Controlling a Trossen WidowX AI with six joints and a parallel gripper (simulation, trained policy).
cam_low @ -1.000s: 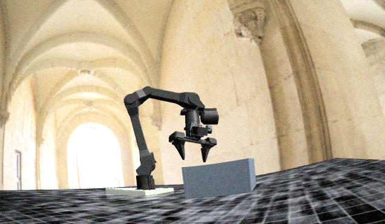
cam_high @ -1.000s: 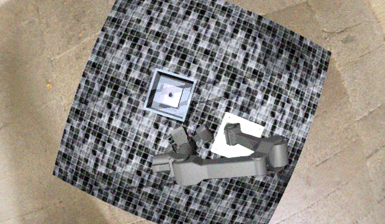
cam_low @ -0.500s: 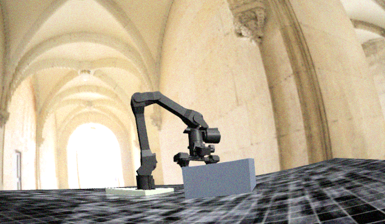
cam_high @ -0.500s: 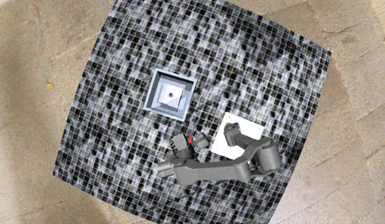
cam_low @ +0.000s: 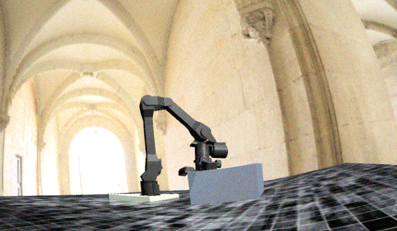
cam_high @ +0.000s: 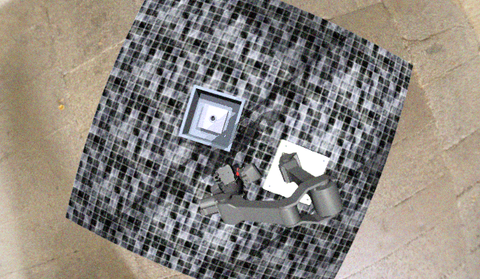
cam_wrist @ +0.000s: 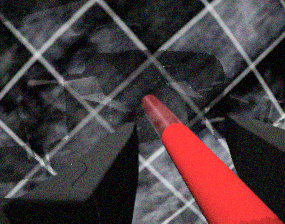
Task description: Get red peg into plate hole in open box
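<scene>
Right now my gripper tip is 180 mm to the left of the plate, 140 mm short of it and 30 mm below it. The rest, counted from my gripper tip: grey-blue box (180 mm to the right, 140 mm ahead, 20 mm above); then red peg (30 mm above, 10 mm to the left, 10 mm behind).
</scene>
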